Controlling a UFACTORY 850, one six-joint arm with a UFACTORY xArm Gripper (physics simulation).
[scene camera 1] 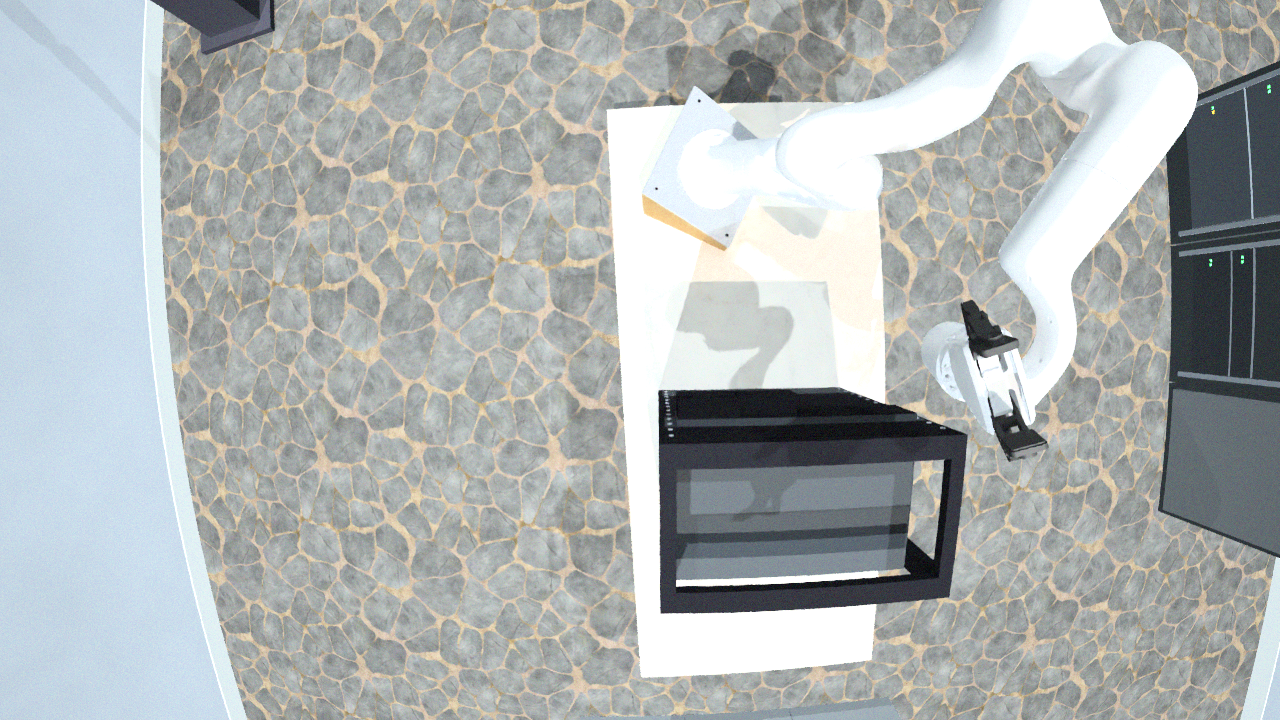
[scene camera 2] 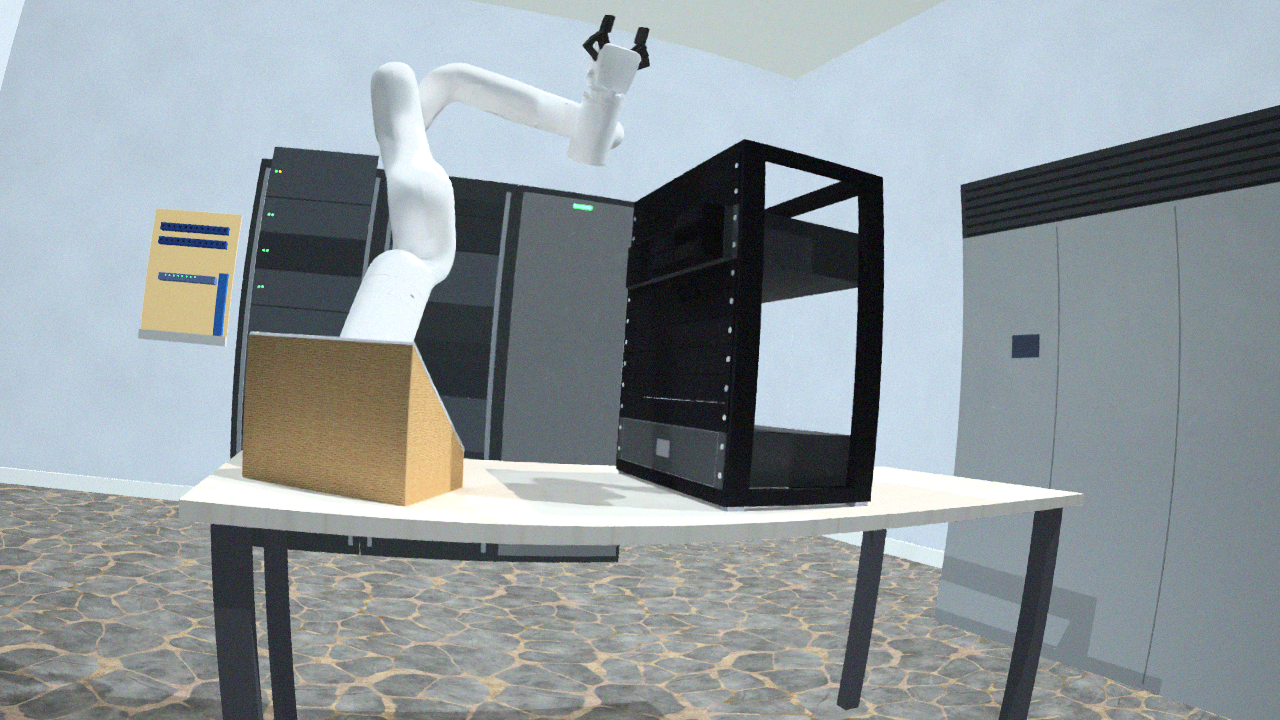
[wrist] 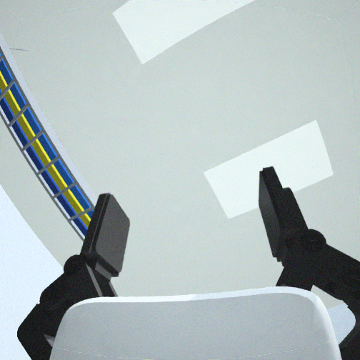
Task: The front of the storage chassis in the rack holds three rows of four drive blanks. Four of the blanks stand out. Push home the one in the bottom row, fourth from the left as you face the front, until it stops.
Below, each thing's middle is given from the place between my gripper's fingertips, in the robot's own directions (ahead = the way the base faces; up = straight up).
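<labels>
The black rack [scene camera 2: 705,254] is 80 mm to the right of my hand and 230 mm ahead of it, and it sits 640 mm below.
</labels>
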